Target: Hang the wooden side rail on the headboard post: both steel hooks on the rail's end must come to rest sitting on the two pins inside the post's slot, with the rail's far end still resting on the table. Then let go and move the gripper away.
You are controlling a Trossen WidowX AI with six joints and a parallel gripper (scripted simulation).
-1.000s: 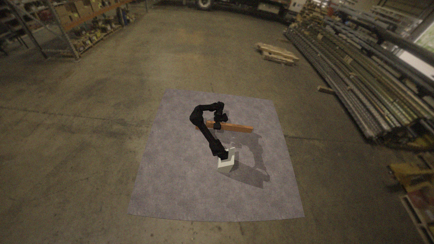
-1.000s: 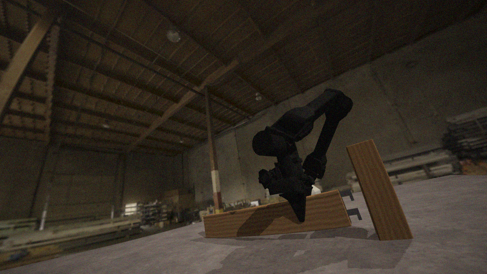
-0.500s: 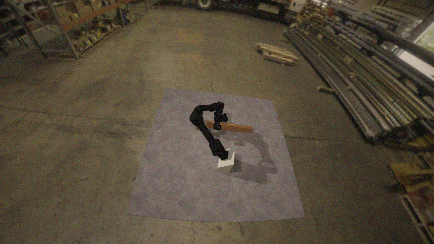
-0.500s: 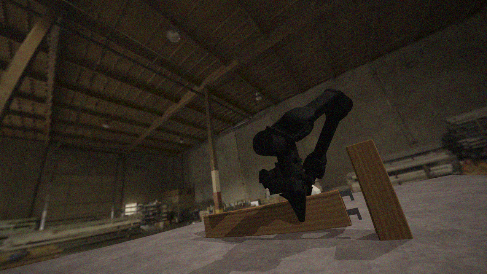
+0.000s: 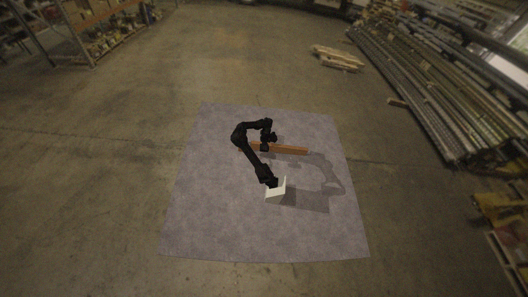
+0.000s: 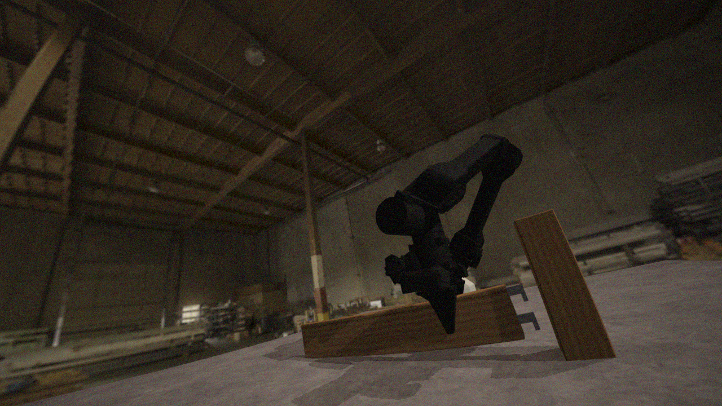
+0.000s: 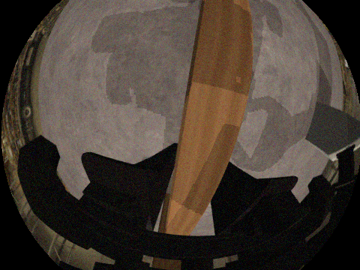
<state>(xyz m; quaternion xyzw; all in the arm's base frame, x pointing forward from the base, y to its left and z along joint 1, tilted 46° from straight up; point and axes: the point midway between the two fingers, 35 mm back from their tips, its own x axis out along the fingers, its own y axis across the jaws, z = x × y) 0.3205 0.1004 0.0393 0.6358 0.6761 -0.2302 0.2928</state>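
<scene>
Now: the headboard post 20 mm behind my gripper tip, 160 mm to the left of it and 40 mm above it.
</scene>
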